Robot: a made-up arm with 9 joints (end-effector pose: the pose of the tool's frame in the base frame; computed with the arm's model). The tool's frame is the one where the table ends.
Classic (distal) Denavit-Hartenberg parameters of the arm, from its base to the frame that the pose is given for. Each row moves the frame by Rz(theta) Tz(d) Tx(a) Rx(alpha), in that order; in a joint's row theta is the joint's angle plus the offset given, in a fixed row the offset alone. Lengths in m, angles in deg.
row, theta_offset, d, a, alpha
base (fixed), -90, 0.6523, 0.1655, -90
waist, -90, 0.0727, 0.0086, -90
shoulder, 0, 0.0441, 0.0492, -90
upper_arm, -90, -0.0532, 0.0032, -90
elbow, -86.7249, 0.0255, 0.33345, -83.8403
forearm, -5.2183, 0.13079, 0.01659, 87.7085
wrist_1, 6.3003, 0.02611, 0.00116, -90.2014
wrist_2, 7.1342, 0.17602, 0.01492, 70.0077
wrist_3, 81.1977, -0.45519, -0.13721, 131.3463
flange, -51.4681, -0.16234, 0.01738, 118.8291
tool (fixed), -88.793, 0.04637, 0, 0
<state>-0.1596 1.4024 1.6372 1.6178 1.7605 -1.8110 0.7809 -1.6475 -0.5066</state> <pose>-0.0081 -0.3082 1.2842 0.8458 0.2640 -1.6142</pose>
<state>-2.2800 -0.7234 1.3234 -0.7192 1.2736 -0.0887 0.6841 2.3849 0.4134</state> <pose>0.1746 0.0072 0.6560 0.3873 0.0733 2.9582</pose>
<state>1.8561 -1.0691 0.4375 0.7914 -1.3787 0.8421 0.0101 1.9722 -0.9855</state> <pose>0.3980 -0.3942 0.0085 -1.8868 -0.2026 -1.8400</pose>
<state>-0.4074 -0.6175 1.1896 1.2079 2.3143 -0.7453 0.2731 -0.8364 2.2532</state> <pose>0.5879 0.0170 0.7861 2.4917 -0.8160 0.5280</pose>
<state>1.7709 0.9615 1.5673 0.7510 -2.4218 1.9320 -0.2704 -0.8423 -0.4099</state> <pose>-0.4449 -0.1245 0.9176 -0.2380 1.3926 1.4236</pose>
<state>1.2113 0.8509 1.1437 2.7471 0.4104 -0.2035 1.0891 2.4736 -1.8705</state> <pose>0.3706 -0.2255 0.5607 -0.2738 1.3982 -1.1800</pose>
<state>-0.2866 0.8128 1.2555 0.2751 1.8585 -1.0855 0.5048 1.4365 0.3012</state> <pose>-0.1091 0.0039 0.7590 -1.0021 2.5268 0.6980</pose>
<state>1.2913 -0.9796 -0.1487 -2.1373 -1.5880 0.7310 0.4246 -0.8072 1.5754</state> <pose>0.1585 0.2723 1.0078 0.7396 -0.8749 -2.5447</pose>
